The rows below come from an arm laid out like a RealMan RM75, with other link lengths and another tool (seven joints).
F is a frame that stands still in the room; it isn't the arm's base.
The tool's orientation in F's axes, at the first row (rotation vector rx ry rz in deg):
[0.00 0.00 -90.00]
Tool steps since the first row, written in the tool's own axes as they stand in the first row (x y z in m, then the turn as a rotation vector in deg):
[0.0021 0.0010 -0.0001 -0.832 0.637 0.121]
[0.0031 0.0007 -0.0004 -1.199 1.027 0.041]
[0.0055 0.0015 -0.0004 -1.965 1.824 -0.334]
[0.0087 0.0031 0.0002 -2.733 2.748 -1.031]
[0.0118 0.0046 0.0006 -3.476 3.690 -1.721]
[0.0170 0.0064 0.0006 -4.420 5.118 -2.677]
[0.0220 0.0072 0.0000 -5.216 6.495 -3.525]
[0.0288 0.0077 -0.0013 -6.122 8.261 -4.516]
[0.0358 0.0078 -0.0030 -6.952 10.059 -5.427]
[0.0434 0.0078 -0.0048 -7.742 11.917 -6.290]
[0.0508 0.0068 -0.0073 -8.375 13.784 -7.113]
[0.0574 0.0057 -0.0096 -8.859 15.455 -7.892]
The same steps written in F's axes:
[0.0010 -0.0021 -0.0001 0.637 0.832 0.121]
[0.0007 -0.0031 -0.0004 1.027 1.199 0.041]
[0.0015 -0.0055 -0.0004 1.824 1.965 -0.334]
[0.0031 -0.0087 0.0002 2.748 2.733 -1.031]
[0.0046 -0.0118 0.0006 3.690 3.476 -1.721]
[0.0064 -0.0170 0.0006 5.118 4.420 -2.677]
[0.0072 -0.0220 0.0000 6.495 5.216 -3.525]
[0.0077 -0.0288 -0.0013 8.261 6.122 -4.516]
[0.0078 -0.0358 -0.0030 10.059 6.952 -5.427]
[0.0078 -0.0434 -0.0048 11.917 7.742 -6.290]
[0.0068 -0.0508 -0.0073 13.784 8.375 -7.113]
[0.0057 -0.0574 -0.0096 15.455 8.859 -7.892]

